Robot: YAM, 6 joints.
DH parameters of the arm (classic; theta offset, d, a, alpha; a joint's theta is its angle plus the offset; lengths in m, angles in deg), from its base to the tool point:
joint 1: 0 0.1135 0.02 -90
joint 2: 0 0 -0.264 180
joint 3: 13.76 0 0.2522 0
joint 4: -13.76 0 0.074 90
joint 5: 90 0 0 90
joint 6: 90 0.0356 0 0
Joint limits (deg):
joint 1: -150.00..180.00
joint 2: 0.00..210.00
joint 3: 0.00..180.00
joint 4: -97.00..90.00
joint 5: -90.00..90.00
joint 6: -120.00..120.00
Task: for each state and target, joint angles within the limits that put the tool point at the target. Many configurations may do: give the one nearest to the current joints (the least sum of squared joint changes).
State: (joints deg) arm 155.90 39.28 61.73 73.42 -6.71 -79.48
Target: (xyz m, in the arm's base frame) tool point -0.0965 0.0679 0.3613
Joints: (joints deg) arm 143.85 36.15 22.33 71.27 -3.38 -79.48
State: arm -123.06 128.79 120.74 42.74 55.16 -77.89
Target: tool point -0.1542 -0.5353 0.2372
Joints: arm -103.05 139.53 110.42 40.83 55.39 -77.89
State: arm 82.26 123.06 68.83 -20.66 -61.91 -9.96
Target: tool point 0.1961 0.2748 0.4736
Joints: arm 49.20 88.68 98.53 -12.89 -60.93 -9.96
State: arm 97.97 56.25 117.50 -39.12 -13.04 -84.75
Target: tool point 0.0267 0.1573 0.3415
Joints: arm 78.53 53.39 63.65 -62.72 -8.24 -84.75
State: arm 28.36 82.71 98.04 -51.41 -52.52 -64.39
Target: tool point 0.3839 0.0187 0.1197
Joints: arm -1.15 122.39 80.52 -48.38 -47.87 -64.39
